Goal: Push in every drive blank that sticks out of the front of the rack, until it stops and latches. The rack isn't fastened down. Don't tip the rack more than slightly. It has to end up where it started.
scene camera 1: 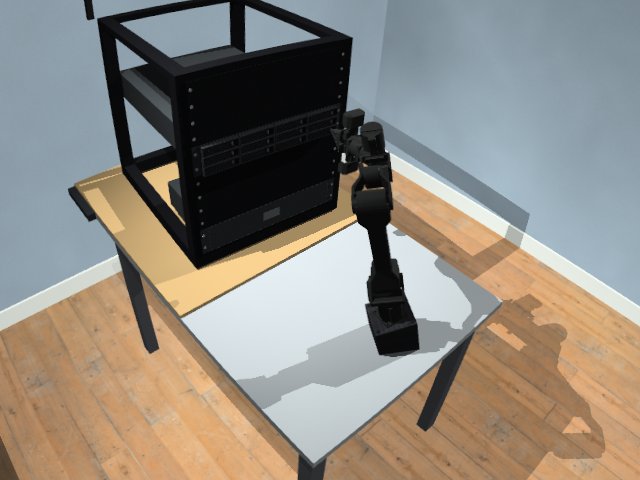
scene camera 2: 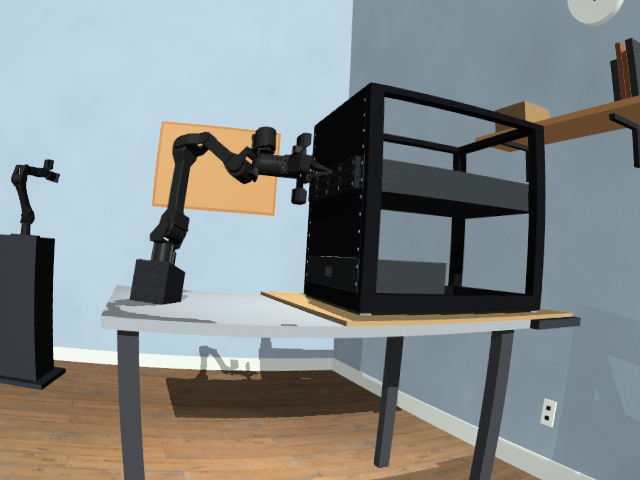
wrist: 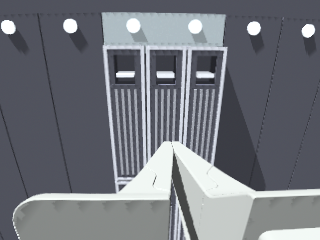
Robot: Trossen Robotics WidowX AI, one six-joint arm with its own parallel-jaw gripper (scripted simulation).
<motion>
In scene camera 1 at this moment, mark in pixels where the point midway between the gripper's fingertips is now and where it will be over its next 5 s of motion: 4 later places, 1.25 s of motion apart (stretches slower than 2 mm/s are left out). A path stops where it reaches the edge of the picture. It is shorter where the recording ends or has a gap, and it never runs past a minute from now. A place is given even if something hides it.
The gripper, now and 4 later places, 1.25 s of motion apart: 332, 130; 327, 127; 324, 125; 323, 124; 335, 135
</motion>
